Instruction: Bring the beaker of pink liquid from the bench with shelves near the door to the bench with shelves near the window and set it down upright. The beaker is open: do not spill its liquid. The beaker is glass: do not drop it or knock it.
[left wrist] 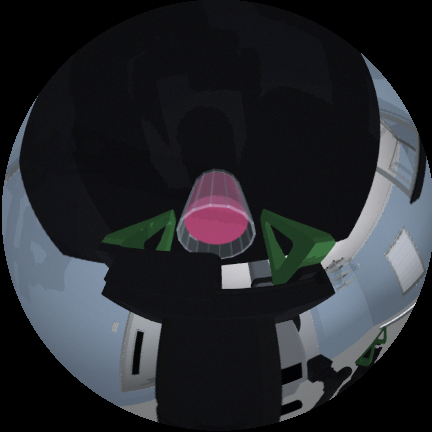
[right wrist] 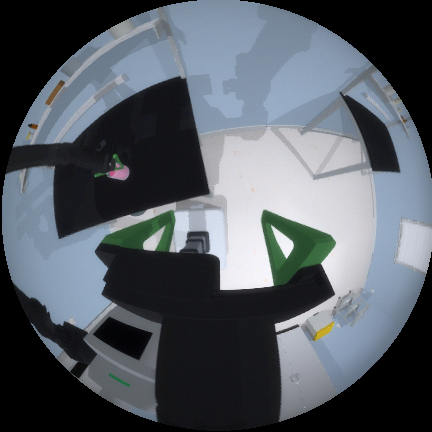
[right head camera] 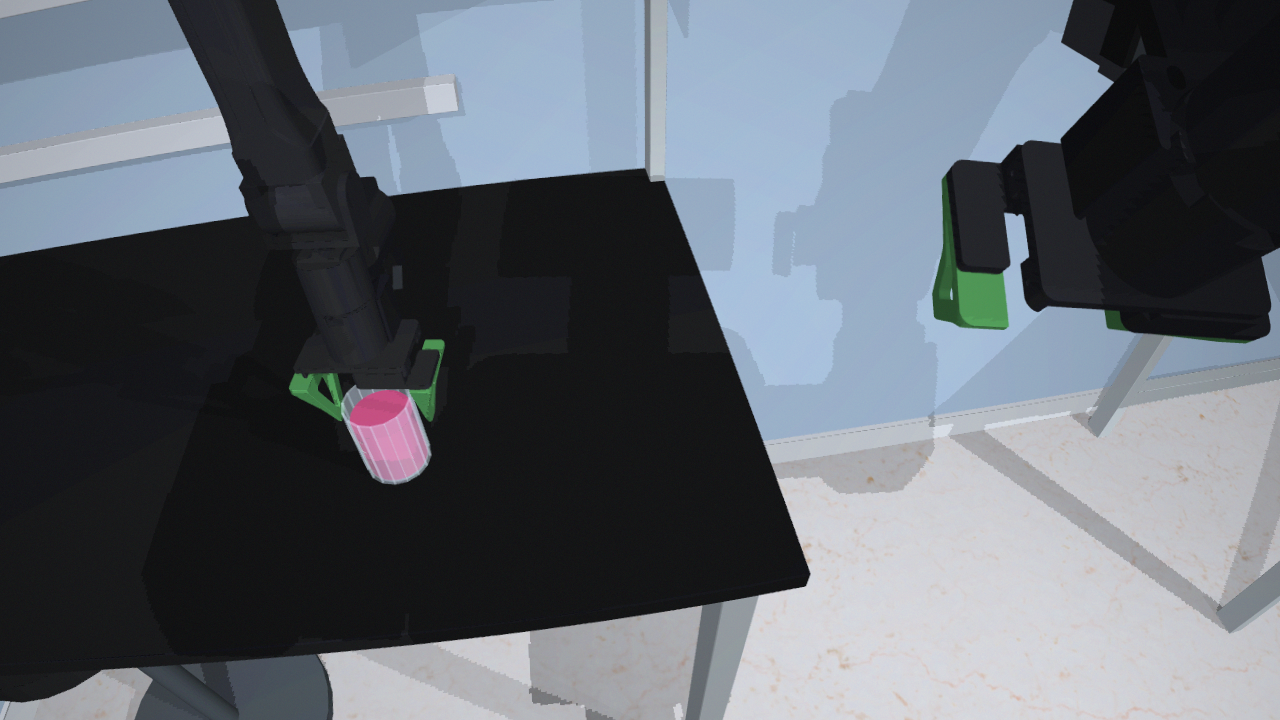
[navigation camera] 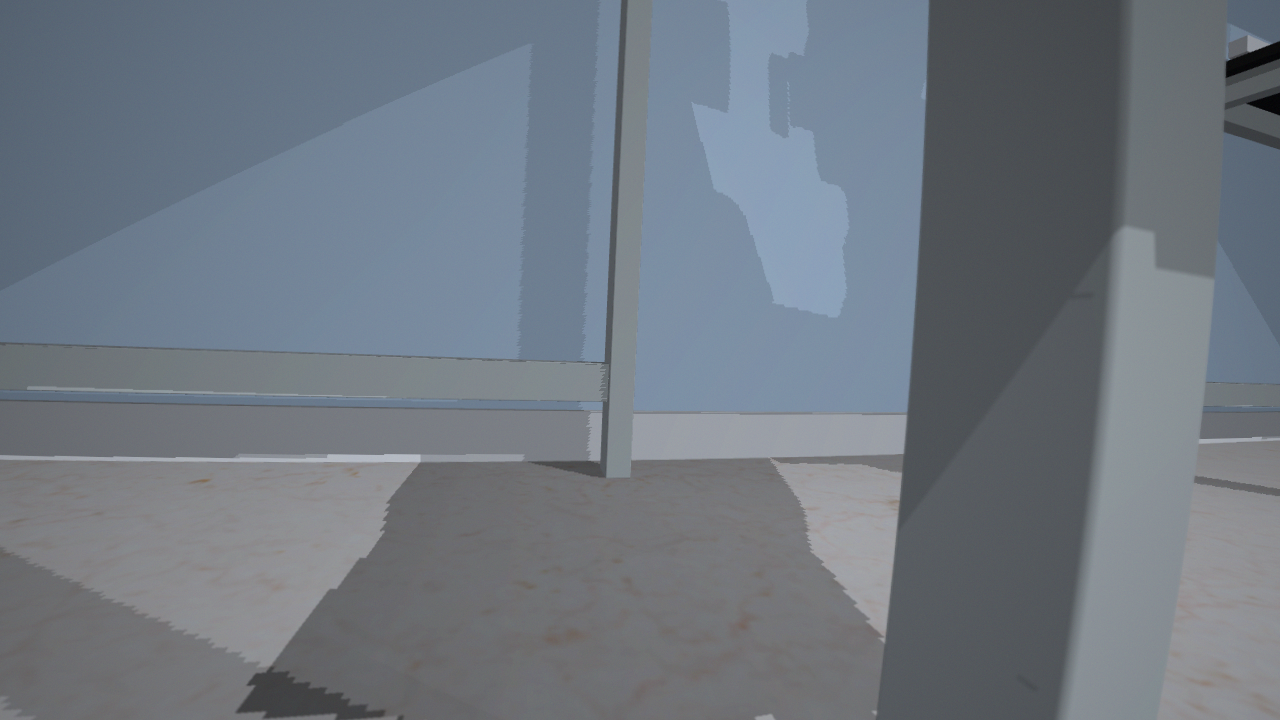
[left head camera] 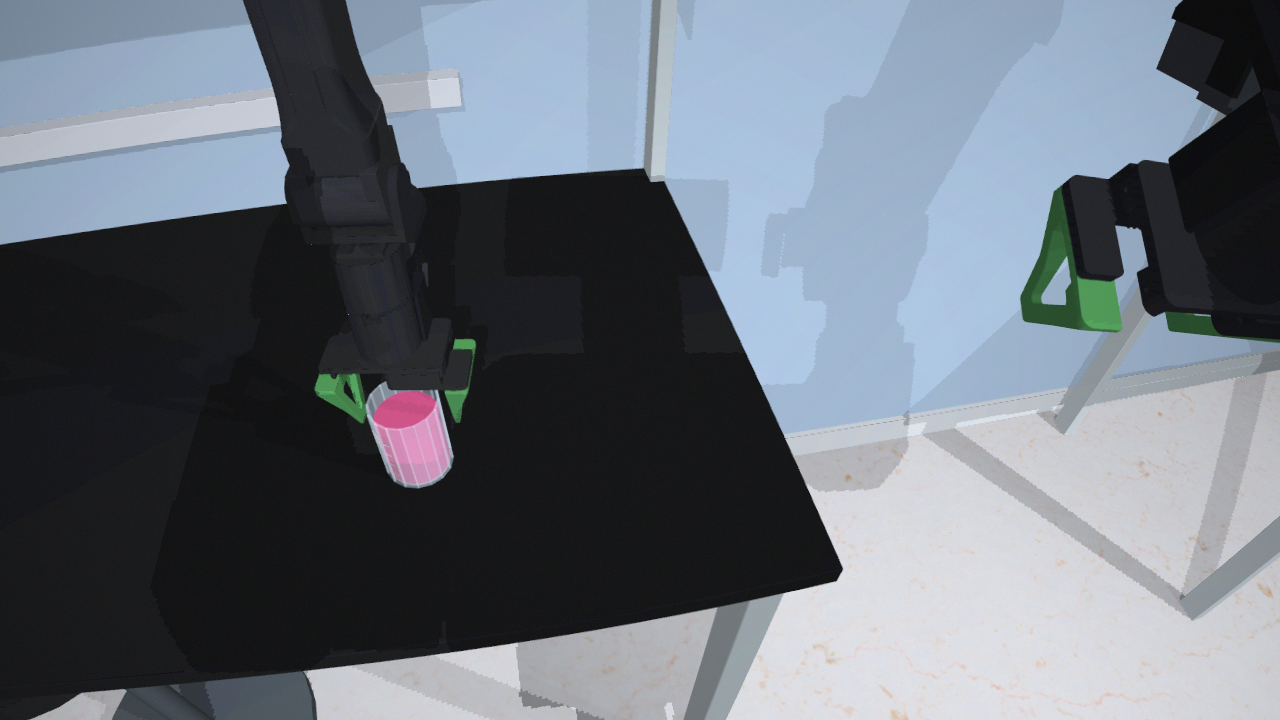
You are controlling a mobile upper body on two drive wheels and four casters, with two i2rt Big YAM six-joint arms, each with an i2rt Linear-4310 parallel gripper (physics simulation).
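The open glass beaker of pink liquid (left head camera: 414,447) (right head camera: 391,443) (left wrist: 216,220) (right wrist: 120,172) stands upright on the black bench top (left head camera: 626,501) (right head camera: 608,501) (left wrist: 300,150) (right wrist: 165,165). My left gripper (left head camera: 409,420) (right head camera: 385,419) (left wrist: 217,213) is open, with one green finger on each side of the beaker's upper part. In the left wrist view a narrow gap shows between each fingertip and the glass. My right gripper (left head camera: 1145,326) (right head camera: 1078,326) (right wrist: 217,214) is open and empty, away to the right of the bench. Another black bench top (right wrist: 380,140) shows at the right wrist view's right.
A pale shelf rail (left head camera: 223,120) (right head camera: 179,138) runs behind the bench, and a post (left head camera: 659,89) (right head camera: 656,89) rises at its back corner. A dark round stool (left head camera: 259,698) is partly under the front edge. A thick grey leg (navigation camera: 1002,358) stands close in the navigation view.
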